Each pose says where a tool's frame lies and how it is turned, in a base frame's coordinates. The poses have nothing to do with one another.
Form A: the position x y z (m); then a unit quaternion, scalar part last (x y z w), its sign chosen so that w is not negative.
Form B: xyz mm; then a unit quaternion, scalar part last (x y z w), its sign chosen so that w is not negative. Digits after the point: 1 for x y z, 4 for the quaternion.
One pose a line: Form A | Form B
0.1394 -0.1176 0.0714 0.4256 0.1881 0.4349 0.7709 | 139.4 -117.6 71.4 0.4256 0.1881 0.4349 0.7709
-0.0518 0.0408 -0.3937 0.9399 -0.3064 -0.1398 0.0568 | -51.8 40.8 -393.7 0.9399 -0.3064 -0.1398 0.0568
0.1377 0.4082 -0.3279 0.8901 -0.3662 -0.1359 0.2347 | 137.7 408.2 -327.9 0.8901 -0.3662 -0.1359 0.2347
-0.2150 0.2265 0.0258 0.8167 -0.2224 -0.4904 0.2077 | -215.0 226.5 25.8 0.8167 -0.2224 -0.4904 0.2077
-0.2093 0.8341 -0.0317 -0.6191 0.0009 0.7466 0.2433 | -209.3 834.1 -31.7 -0.6191 0.0009 0.7466 0.2433
